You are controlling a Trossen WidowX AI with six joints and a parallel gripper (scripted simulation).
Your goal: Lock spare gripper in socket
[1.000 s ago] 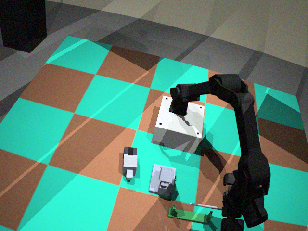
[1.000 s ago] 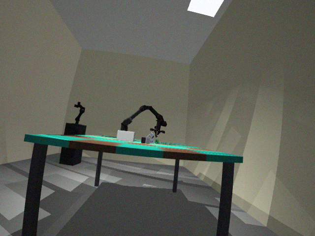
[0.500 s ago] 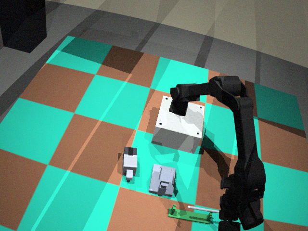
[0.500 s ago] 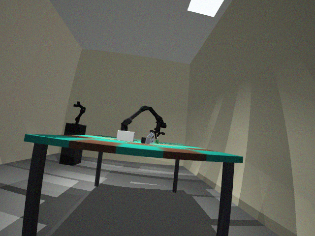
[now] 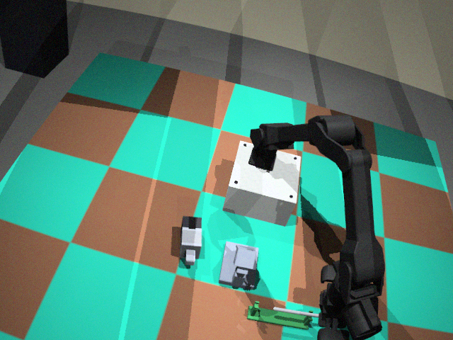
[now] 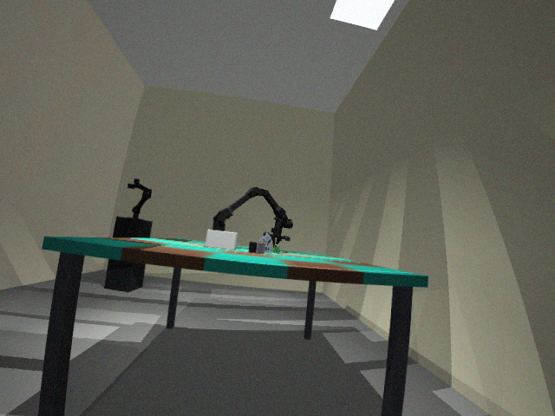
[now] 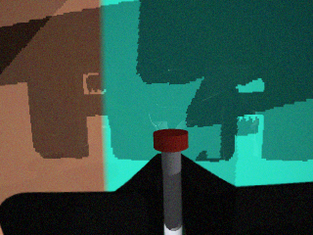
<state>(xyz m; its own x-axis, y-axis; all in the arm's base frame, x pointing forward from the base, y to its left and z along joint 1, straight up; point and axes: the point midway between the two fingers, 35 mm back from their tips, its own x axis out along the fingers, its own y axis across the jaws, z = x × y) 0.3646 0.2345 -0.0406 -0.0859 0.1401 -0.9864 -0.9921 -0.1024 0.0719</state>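
Right now the green holder is 10 mm ahead of my gripper tip and 100 mm to the right of it. The rest, counted from my gripper tip: grey socket mount: 70 mm behind, 220 mm to the right, 30 mm above; spare gripper: 100 mm behind, 340 mm to the right.
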